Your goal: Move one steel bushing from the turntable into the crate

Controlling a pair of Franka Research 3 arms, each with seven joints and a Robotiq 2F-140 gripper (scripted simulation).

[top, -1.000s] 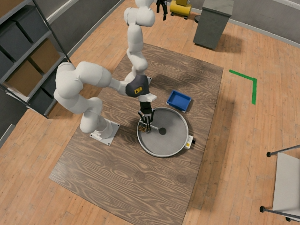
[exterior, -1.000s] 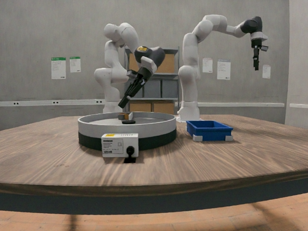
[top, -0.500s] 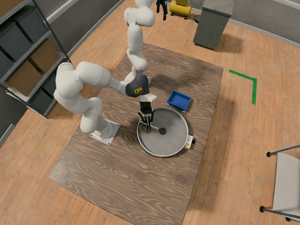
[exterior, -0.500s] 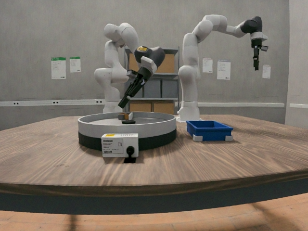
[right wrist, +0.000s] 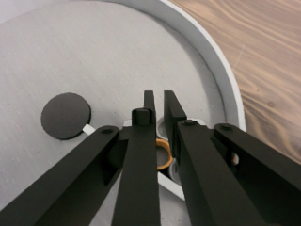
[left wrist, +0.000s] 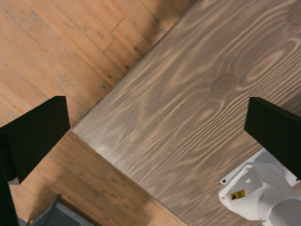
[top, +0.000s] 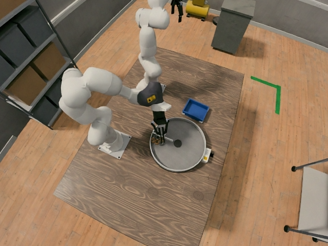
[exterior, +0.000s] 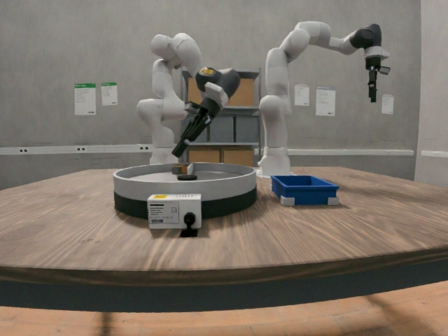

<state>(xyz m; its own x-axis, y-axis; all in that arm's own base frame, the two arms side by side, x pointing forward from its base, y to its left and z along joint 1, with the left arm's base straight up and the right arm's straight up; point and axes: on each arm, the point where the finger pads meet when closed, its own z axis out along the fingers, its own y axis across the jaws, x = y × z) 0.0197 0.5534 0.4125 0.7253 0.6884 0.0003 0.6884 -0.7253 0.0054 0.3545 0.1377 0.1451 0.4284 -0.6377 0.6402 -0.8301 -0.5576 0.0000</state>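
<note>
The turntable is 11 cm ahead of my right hand, 9 cm below it and 5 cm to the left of it. Round my right hand: blue crate: 39 cm to the left, 12 cm below, 10 cm ahead.
</note>
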